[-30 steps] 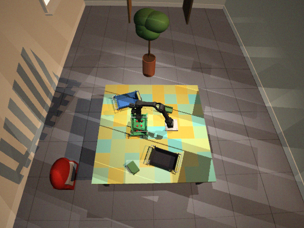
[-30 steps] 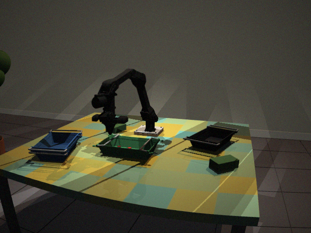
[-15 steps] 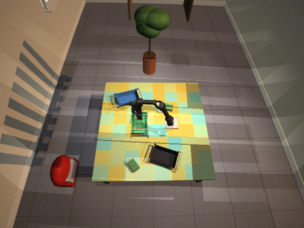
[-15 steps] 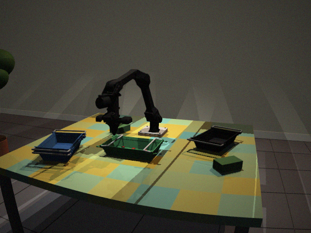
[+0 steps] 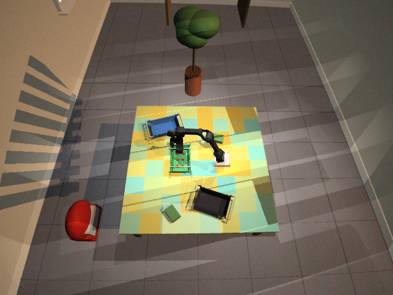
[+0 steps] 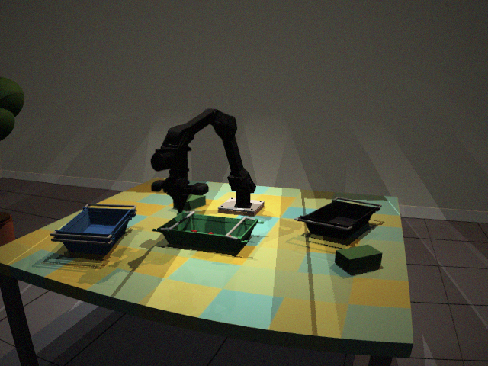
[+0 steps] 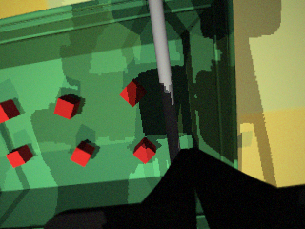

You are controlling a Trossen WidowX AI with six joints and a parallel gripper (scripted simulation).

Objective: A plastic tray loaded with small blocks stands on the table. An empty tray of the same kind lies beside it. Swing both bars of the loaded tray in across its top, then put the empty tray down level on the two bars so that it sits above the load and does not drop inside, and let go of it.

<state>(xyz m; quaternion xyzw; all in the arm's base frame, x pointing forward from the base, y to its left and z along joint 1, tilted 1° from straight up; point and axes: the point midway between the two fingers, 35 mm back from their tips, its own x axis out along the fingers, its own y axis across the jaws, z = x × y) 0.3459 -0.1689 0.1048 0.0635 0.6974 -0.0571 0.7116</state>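
Now: gripper tip 550 mm to the right of the black tray, 180 mm past it and 40 mm above it.
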